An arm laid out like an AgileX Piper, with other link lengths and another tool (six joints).
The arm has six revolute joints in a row. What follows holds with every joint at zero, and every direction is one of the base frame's. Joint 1 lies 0.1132 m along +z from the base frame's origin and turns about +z. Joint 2 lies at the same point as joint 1 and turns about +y. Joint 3 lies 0.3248 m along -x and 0.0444 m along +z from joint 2 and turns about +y. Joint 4 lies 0.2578 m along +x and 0.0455 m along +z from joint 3 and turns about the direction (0.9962, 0, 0.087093). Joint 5 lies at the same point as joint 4 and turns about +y. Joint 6 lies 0.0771 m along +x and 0.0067 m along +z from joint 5 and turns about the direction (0.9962, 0, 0.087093). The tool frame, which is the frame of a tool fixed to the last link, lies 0.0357 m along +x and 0.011 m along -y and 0.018 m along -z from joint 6; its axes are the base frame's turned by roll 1.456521, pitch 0.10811 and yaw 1.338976 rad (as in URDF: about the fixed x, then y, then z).
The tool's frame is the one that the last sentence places.
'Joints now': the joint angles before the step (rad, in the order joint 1, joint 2, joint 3, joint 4, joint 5, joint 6). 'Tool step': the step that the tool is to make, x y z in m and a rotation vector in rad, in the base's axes. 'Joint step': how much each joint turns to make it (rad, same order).
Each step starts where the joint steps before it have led.
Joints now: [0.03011 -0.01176 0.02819 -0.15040 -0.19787 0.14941]
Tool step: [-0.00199 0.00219 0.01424 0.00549 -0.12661 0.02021]
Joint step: [-0.00005 -0.00005 -0.00001 -0.00015 -0.12824 0.00337]
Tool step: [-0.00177 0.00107 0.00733 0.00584 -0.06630 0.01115]
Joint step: [0.00009 0.00001 -0.00001 0.00259 -0.06730 0.00216]
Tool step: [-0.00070 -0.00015 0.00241 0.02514 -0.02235 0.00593]
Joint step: [-0.00002 0.00004 0.00004 0.02246 -0.02353 0.00256]
